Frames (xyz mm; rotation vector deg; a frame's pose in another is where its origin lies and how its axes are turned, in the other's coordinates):
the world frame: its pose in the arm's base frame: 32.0 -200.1 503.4 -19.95 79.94 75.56
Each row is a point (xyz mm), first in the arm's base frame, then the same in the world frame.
Working: the arm's base frame: its pose in the world frame: 518.5 -158.5 21.4 19.95 -79.94 -75.56

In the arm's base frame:
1: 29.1 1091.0 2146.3
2: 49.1 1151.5 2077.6
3: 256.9 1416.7 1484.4
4: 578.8 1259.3 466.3
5: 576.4 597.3 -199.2
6: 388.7 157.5 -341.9
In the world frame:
1: -777.3 1244.9 1487.4
2: -699.4 1214.6 1529.9
3: -155.5 840.5 1701.9
4: 512.2 24.2 1472.2
5: 765.3 -523.1 752.7
6: 746.1 -588.5 258.4

